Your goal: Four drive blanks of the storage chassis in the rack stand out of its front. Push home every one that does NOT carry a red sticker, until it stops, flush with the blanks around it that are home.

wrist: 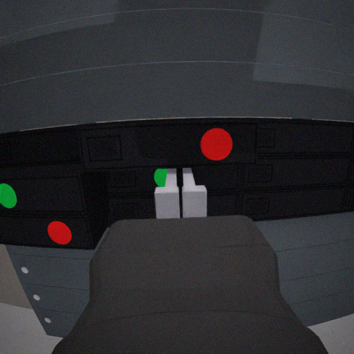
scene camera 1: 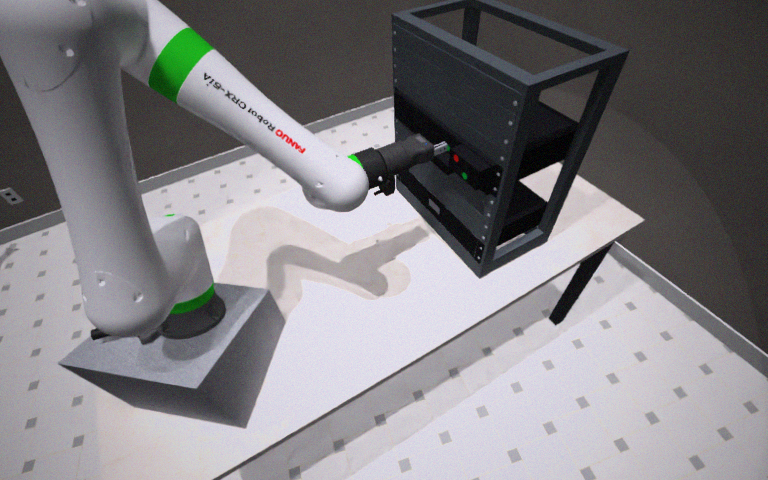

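Seen in the pictures: gripper, fingertip midpoint: [scene camera 1: 445, 146]; arm's base at its link origin: [scene camera 1: 192, 316].
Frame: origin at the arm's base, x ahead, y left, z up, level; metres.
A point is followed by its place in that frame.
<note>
My gripper [scene camera 1: 443, 147] @(z 0.164, x 0.735, y 0.097 m) [wrist: 179, 176] is shut and empty, its tips at the face of the green-stickered blank [wrist: 137, 179] in the middle column. That blank looks level with the one beside it on the wrist view's lower side; contact with the tips is unclear. In the wrist view, a red-stickered blank [wrist: 167, 145] just above the tips stands out. At the left, another green-stickered blank [wrist: 45, 192] and, below it, another red-stickered blank [wrist: 30, 231] stand out, their side walls showing. These two stickers also show on the chassis [scene camera 1: 557, 135] @(z 0.208, x 0.966, y -0.051 m) in the scene view, right of the fingertips.
The grey rack [scene camera 1: 586, 130] @(z 0.225, x 1.020, y -0.086 m) stands on the white table [scene camera 1: 351, 339] @(z -0.219, x 0.333, y -0.110 m), with plain grey panels above the chassis and another black unit low down. Several unstickered blanks [wrist: 305, 172] at the wrist view's right look level with each other. The arm stands on a grey pedestal [scene camera 1: 249, 362] @(z -0.100, x 0.079, y -0.115 m).
</note>
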